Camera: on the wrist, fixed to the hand. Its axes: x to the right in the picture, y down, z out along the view.
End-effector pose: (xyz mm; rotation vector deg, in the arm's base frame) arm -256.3 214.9 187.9 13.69 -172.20 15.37
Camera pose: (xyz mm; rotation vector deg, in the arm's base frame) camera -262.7 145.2 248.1 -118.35 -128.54 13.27
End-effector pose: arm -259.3 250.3 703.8 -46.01 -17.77 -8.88
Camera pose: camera -246.2 164.2 734.4 -51.46 31.19 74.59
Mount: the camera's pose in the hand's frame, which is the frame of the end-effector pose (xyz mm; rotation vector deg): 24.1 -76.7 -45.4 -4.09 8.34 93.47
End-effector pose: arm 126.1 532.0 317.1 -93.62 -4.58 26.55
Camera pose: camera 180.5 506.8 387.4 -84.89 82.53 87.80
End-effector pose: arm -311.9 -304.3 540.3 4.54 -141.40 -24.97
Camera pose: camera -307.9 -393.7 563.1 -95.75 -92.21 12.54
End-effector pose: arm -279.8 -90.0 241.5 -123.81 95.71 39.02
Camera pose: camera -193.2 -113.3 263.5 18.65 -159.20 -41.85
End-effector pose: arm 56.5 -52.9 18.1 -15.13 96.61 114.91
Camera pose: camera 65.9 -82.5 -68.9 -47.47 -70.24 -100.98
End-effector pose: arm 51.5 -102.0 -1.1 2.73 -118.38 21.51
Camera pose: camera 92.0 -159.1 59.1 -97.14 -87.35 67.76
